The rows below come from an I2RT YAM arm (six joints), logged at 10 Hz.
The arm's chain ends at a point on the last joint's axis. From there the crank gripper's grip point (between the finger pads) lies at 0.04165 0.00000 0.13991 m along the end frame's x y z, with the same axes.
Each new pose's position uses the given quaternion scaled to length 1; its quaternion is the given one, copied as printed.
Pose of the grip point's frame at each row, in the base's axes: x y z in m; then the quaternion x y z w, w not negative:
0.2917, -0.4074, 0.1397, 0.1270, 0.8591, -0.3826, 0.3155
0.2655, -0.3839, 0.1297, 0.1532, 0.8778, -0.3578, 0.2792
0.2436, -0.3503, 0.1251, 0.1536, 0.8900, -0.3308, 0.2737
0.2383, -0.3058, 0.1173, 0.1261, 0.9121, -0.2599, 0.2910
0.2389, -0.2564, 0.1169, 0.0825, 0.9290, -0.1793, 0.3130
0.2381, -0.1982, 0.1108, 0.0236, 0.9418, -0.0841, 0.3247
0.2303, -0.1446, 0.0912, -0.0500, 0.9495, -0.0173, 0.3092
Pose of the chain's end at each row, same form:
0.2615, -0.3033, 0.2374, 0.1270, 0.8591, -0.3826, 0.3155
0.2455, -0.2869, 0.2370, 0.1532, 0.8778, -0.3578, 0.2792
0.2231, -0.2600, 0.2380, 0.1536, 0.8900, -0.3308, 0.2737
0.2065, -0.2325, 0.2395, 0.1261, 0.9121, -0.2599, 0.2910
0.1946, -0.2043, 0.2459, 0.0825, 0.9290, -0.1793, 0.3130
0.1859, -0.1735, 0.2449, 0.0236, 0.9418, -0.0841, 0.3247
0.1814, -0.1399, 0.2287, -0.0500, 0.9495, -0.0173, 0.3092

